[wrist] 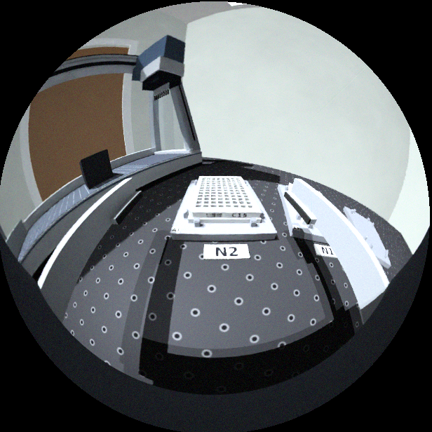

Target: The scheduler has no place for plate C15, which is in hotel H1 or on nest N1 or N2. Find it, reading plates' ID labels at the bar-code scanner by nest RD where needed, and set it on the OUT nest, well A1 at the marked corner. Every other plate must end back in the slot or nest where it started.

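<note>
A white plate (225, 192) with a grid of wells sits on nest N2 (225, 235), in the middle of the wrist view. The label on its near edge reads C15. An A1 mark shows at the nest's near left corner. My gripper (213, 181) is open, one finger to each side of the plate and apart from it, with nothing held. Nest N1 (301, 232) is at the right, mostly hidden behind the right finger; whether a plate is on it cannot be told. Another nest (367, 232) with no plate shows beyond that finger, its label out of sight.
A blue and grey box-shaped unit (162, 59) stands on a column at the back left. An upright dark panel (96, 169) stands on a grey ledge at the left. The N2 sign (226, 251) lies on the dark perforated deck (212, 315) in front of the nest.
</note>
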